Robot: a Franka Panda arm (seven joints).
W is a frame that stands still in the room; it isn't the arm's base.
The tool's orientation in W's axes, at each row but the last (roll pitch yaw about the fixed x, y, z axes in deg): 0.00, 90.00, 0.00; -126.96, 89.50, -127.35; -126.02, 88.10, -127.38; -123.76, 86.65, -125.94; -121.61, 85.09, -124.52; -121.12, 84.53, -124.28
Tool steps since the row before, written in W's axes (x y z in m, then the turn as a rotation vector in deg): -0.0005, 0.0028, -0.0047, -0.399, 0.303, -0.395; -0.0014, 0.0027, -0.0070, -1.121, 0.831, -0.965; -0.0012, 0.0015, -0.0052, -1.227, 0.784, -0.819; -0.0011, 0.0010, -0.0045, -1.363, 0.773, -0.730; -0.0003, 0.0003, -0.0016, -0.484, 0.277, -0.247; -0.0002, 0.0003, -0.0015, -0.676, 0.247, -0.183
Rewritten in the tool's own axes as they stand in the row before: 0.0047, 0.0028, -0.0005, 0.395, 0.303, -0.399; 0.0070, 0.0027, -0.0014, 0.965, 0.830, -1.122; 0.0052, 0.0016, -0.0011, 0.823, 0.777, -1.229; 0.0045, 0.0012, -0.0010, 0.739, 0.756, -1.368; 0.0016, 0.0004, -0.0002, 0.250, 0.270, -0.486; 0.0015, 0.0004, -0.0001, 0.199, 0.225, -0.679
